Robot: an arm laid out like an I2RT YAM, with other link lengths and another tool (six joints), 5 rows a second.
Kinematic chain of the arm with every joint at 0, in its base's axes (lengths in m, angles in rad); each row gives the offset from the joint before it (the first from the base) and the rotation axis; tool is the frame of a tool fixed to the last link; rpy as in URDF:
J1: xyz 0 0 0.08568 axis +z
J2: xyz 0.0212 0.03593 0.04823 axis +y
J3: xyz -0.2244 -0.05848 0 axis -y
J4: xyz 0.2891 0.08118 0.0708 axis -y
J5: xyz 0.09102 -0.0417 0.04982 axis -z
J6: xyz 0.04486 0 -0.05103 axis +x
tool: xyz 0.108 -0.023 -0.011 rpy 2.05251 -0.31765 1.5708
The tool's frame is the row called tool.
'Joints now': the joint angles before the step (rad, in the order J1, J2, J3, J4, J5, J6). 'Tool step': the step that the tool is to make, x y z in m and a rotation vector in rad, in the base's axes. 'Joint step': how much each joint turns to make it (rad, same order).
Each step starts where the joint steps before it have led.
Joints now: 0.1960 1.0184 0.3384 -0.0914 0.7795 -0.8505
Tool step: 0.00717 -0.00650 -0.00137 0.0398 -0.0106 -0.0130
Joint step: -0.0370 0.0339 0.0246 0.0172 -0.0432 0.0140
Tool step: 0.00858 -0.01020 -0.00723 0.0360 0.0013 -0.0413
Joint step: -0.0416 0.0903 0.0478 0.0236 -0.0252 0.0340
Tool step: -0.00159 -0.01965 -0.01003 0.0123 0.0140 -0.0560
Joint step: -0.0626 0.0496 0.0081 0.0245 -0.0142 0.0063
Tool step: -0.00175 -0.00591 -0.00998 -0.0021 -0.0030 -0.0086
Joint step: -0.0195 0.0297 -0.0239 0.0643 -0.0061 -0.0122
